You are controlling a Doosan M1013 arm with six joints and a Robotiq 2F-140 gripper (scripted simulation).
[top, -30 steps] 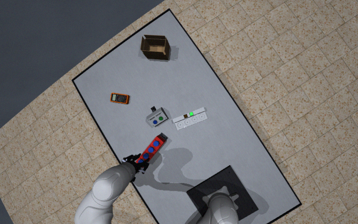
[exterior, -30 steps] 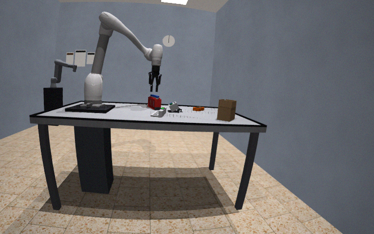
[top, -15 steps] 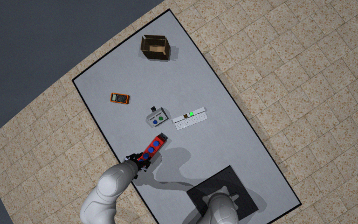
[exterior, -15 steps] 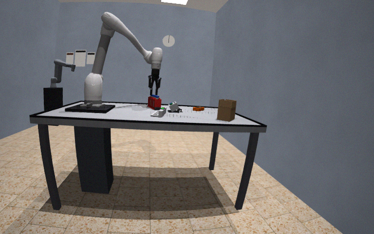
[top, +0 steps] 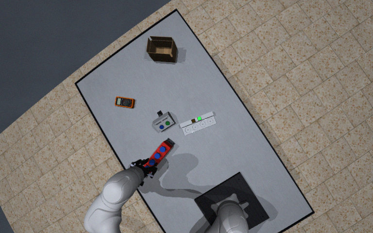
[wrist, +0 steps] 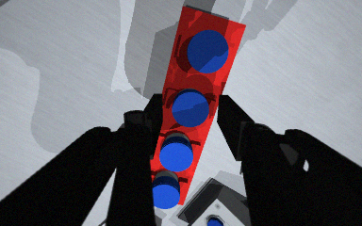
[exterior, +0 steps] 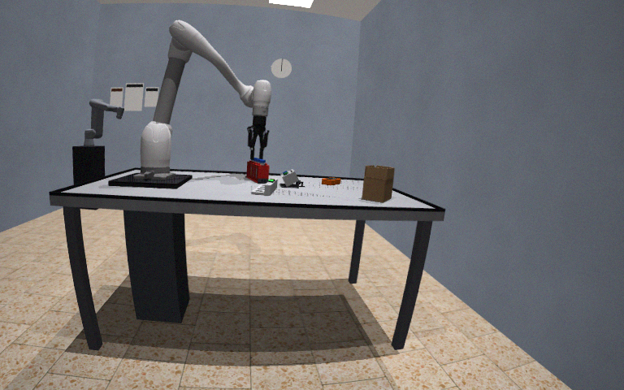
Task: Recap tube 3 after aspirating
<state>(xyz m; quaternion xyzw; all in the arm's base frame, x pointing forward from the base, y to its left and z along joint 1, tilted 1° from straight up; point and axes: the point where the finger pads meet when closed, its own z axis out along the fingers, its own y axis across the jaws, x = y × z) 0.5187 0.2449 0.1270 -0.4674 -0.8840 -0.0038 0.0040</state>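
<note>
Now: the blue cap 2 cm ahead of my hand, 5 cm to the right of it and 3 cm below it. From my hand the other things lie so: key housing 18 cm ahead, 17 cm to the right, 9 cm below; then green ready key 16 cm ahead, 19 cm to the right, 8 cm below; then blue cycle key 16 cm ahead, 15 cm to the right, 8 cm below.
</note>
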